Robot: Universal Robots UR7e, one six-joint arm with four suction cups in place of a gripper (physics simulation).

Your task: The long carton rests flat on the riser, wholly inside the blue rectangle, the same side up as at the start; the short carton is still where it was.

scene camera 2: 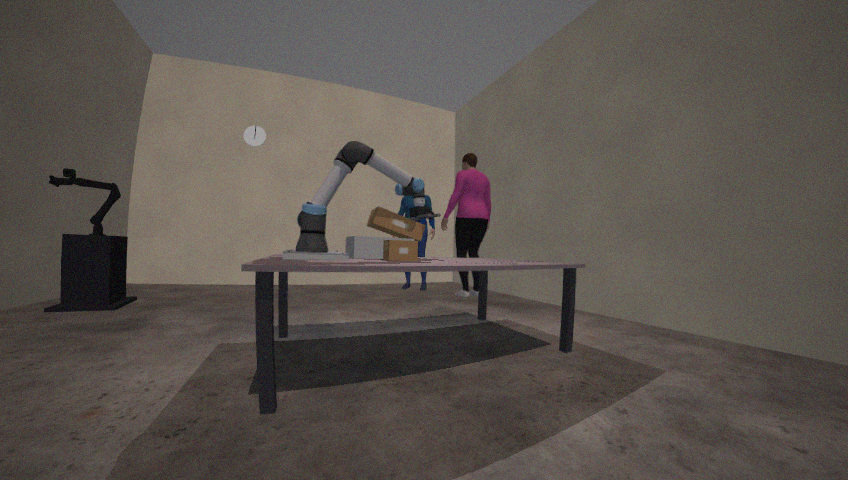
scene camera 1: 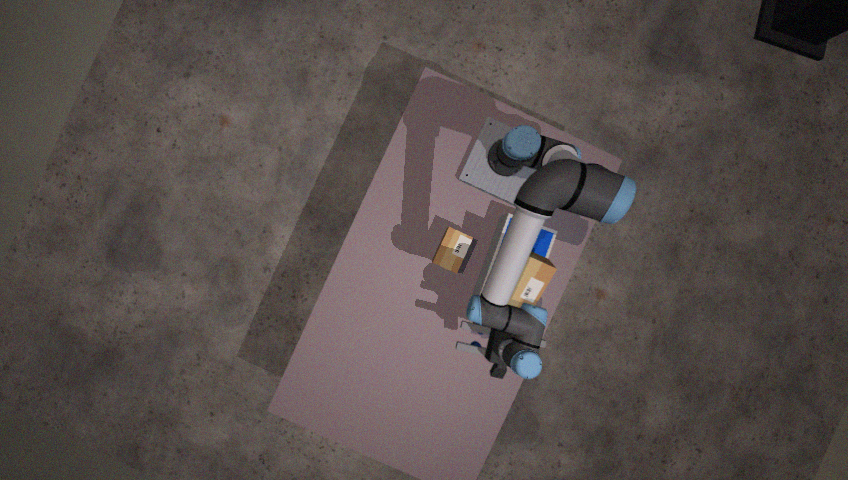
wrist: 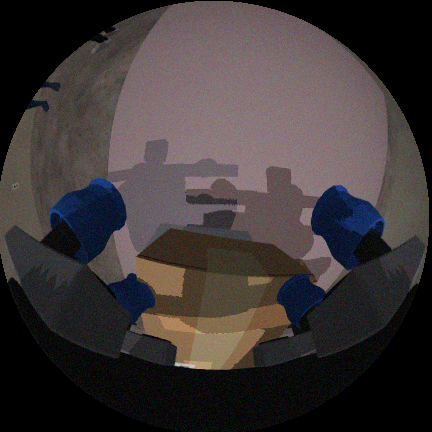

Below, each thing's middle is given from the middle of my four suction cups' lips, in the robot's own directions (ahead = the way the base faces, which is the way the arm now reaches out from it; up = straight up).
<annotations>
Right now the long carton (scene camera 1: 538,271) is 18 cm behind my suction cup, 1 cm to the left of it and 2 cm below it. Also, from my suction cup: short carton (scene camera 1: 454,244) 26 cm behind, 22 cm to the right, 17 cm below; then riser with blue rectangle (scene camera 1: 504,221) 27 cm behind, 3 cm to the left, 16 cm below.
</annotations>
